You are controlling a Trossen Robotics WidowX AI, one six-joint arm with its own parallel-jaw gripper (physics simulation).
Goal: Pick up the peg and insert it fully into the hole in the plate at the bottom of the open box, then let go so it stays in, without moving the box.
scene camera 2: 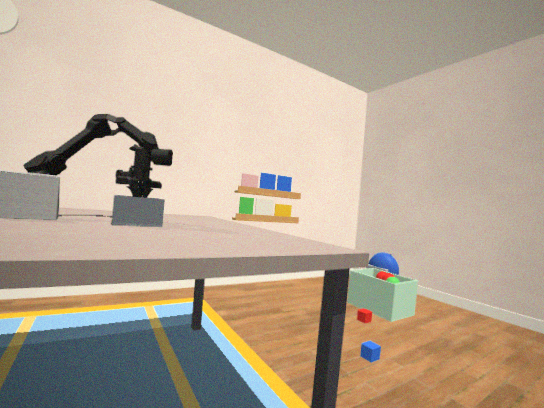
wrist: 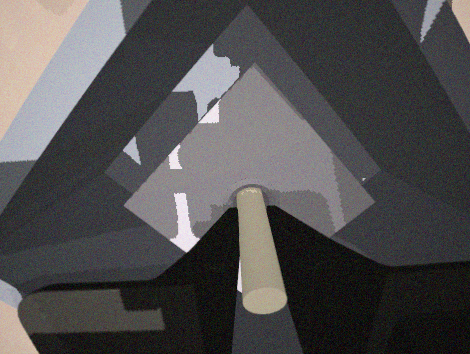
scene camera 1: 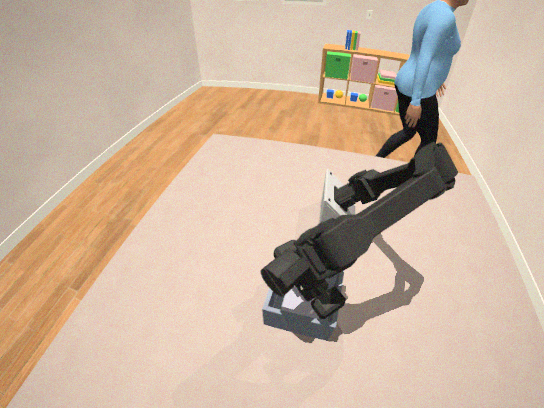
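Seen in the pictures: gripper, fingertip midpoint: (wrist: 252, 215) (scene camera 1: 303, 293); arm's base at its link origin: (scene camera 2: 36, 188) (scene camera 1: 340, 199).
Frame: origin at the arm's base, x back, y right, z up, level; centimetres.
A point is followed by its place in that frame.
The pale yellow peg (wrist: 261, 250) {x -30.7, y 8.0, z -0.6 cm} stands between the fingers of my gripper (wrist: 252, 215) {x -30.9, y 8.3, z -3.6 cm} (scene camera 2: 140, 194). The gripper is shut on it. In the wrist view the peg's far end is at the round hole (wrist: 234, 195) {x -29.7, y 8.2, z -4.0 cm} in the grey plate (wrist: 250, 135) {x -28.5, y 5.4, z -4.1 cm}. How deep it sits cannot be told. The blue-grey open box (scene camera 1: 300, 322) {x -38.7, y 8.4, z -2.0 cm} (scene camera 2: 137, 211) {x -29.1, y 15.9, z -4.9 cm} (wrist: 60, 80) {x -23.2, y 6.9, z -0.1 cm} stands on the table under the gripper. In scene camera 2 the fingertips reach down to the box rim. The peg does not show in either scene view; the arm and the box walls hide it.
The arm's grey base block (scene camera 2: 30, 195) {x 0.9, y 5.2, z -2.4 cm} stands on the table (scene camera 1: 165, 250) {x -21.1, y 51.1, z -9.9 cm} (scene camera 2: 225, 245) {x -42.1, y 55.6, z -9.9 cm}, behind the box in scene camera 1. The box walls stand close around the fingers. A person (scene camera 1: 430, 55) is beyond the table. A green bin (scene camera 2: 380, 295) is on the floor.
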